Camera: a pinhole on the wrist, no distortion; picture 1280 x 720 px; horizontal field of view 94.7 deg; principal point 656.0 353.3 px. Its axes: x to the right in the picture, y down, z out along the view. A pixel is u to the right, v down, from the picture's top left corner.
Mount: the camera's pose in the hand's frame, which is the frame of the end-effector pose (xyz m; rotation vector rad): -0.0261 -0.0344 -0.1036 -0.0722 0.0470 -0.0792
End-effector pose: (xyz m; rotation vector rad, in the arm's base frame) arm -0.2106 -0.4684 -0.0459 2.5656 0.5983 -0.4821
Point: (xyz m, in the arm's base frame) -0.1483 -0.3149 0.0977
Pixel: behind the camera
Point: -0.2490 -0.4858 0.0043
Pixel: 359.5 635.7
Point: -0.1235 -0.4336 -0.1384
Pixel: 1209.2 420.5
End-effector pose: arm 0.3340 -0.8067 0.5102 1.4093 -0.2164 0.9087
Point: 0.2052 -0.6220 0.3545
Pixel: behind the camera
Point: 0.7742 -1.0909 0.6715
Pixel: 950.8 227.1
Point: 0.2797 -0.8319 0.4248
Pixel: 116.4 325.8
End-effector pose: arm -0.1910 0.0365 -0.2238 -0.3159 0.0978 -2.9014
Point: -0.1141 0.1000 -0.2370
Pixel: 259.6 220.6
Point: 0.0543 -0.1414 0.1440
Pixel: 508.8 551.7
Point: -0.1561 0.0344 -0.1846
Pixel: 623.1 466.3
